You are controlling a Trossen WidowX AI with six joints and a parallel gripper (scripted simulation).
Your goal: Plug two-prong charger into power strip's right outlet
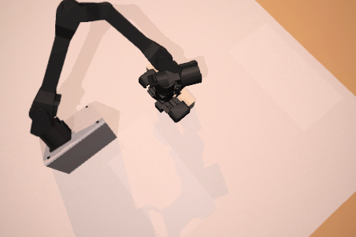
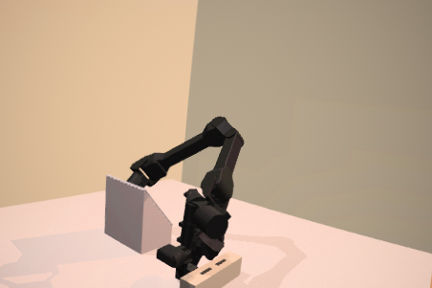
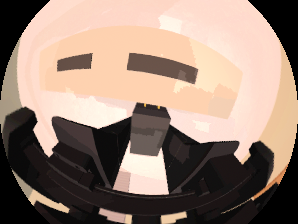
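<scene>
Now: gripper tip 2 cm short of the dark two-prong charger and 1 cm below it.
</scene>
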